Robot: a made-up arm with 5 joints.
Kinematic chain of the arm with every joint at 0, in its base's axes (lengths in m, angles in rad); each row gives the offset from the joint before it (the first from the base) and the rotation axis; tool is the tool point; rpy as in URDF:
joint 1: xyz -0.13 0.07 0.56 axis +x
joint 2: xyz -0.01 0 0.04 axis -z
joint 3: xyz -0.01 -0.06 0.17 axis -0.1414 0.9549 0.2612
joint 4: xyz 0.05 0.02 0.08 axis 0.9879 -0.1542 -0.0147
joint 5: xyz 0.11 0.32 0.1 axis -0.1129 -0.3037 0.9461
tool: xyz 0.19 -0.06 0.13 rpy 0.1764 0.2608 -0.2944
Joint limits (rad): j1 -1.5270..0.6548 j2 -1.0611..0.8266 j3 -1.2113..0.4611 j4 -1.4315..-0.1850 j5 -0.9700..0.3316
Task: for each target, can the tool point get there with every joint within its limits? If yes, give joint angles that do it. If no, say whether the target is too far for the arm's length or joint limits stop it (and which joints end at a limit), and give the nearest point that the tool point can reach.
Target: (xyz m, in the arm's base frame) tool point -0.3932 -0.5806 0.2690
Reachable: no: joint limits stop it (at a limit: joint 1, joint 2, joint 3, joint 4, joint 5) | nearest point -0.2731 -0.0862 0.3177 | short by 0.511 m
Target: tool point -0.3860 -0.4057 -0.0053
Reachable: no: joint limits stop it (at a limit: joint 1, joint 3, joint 5) | nearest point -0.2689 -0.0539 0.2693 | short by 0.461 m
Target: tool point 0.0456 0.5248 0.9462
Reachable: yes | joints -0.6356 0.0057 -0.9391 -0.7277 -0.3124
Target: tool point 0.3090 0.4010 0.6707
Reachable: yes | joints -1.0590 0.5480 0.0193 -0.4914 -0.0308
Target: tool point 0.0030 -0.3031 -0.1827
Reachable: no: joint limits stop it (at a limit: joint 1, joint 3, joint 5) | nearest point -0.0666 0.0115 0.1847 | short by 0.489 m
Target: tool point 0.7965 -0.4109 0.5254
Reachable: no: too far | nearest point 0.2997 -0.2115 0.6591 | short by 0.552 m
